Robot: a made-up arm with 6 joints.
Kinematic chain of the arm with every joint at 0, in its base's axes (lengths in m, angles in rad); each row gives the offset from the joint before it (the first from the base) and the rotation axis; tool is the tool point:
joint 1: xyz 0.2 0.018 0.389 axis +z
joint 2: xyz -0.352 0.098 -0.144 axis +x
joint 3: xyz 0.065 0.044 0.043 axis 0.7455 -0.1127 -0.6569
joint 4: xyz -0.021 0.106 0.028 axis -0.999 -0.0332 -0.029
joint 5: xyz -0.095 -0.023 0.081 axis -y
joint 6: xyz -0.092 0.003 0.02 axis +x
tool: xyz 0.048 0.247 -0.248
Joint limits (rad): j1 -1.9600..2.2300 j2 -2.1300..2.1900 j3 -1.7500..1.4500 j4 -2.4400..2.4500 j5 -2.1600..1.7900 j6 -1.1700..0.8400
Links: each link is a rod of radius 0.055 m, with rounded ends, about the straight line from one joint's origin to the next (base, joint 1, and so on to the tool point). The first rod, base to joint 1, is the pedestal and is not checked.
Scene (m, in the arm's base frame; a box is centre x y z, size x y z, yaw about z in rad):
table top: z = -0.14
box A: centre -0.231 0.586 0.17 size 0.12 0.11 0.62 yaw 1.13
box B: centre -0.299 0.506 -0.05 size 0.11 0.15 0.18 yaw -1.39
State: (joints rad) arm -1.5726 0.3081 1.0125 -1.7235 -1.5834 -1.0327
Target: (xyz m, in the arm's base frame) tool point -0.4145 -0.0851 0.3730
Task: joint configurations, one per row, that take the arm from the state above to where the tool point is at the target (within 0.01 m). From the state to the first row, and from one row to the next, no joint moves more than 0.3 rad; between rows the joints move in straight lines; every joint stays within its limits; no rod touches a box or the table.
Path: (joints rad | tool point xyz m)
1: -1.5212 0.2977 0.9287 -1.4251 -1.4846 -0.7652 | 0.4861 0.7003 0.4227
2: -1.4698 0.2873 0.8449 -1.1268 -1.3858 -0.4976 | 0.3963 0.7000 0.5246
3: -1.4184 0.2769 0.7611 -0.8284 -1.2870 -0.2301 | 0.3736 0.6510 0.6190
4: -1.3670 0.2665 0.6772 -0.5301 -1.1881 0.0374 | 0.4092 0.5846 0.6738
5: -1.3156 0.2561 0.5934 -0.2317 -1.0893 0.3049 | 0.4747 0.5243 0.6775
6: -1.2642 0.2457 0.5096 0.0667 -0.9905 0.5725 | 0.5405 0.4810 0.6390
7: -1.2128 0.2353 0.4258 0.3650 -0.8917 0.8400 | 0.5892 0.4569 0.5783
8: -1.0411 0.2752 0.4017 0.0866 -1.0729 0.6982 | 0.4346 0.5338 0.6413
9: -0.8694 0.3152 0.3777 -0.1918 -1.2541 0.5565 | 0.2423 0.5628 0.6940
10: -0.6976 0.3551 0.3536 -0.4702 -1.4352 0.4147 | 0.0295 0.5247 0.7219
11: -0.5259 0.3950 0.3296 -0.7487 -1.6164 0.2730 | -0.1721 0.4138 0.7088
12: -0.3541 0.4350 0.3055 -1.0271 -1.7976 0.1312 | -0.3264 0.2475 0.6435
13: -0.1824 0.4749 0.2814 -1.3055 -1.9788 -0.0106 | -0.4078 0.0649 0.5265
14: -0.0106 0.5148 0.2574 -1.5839 -2.1600 -0.1523 | -0.4145 -0.0851 0.3730

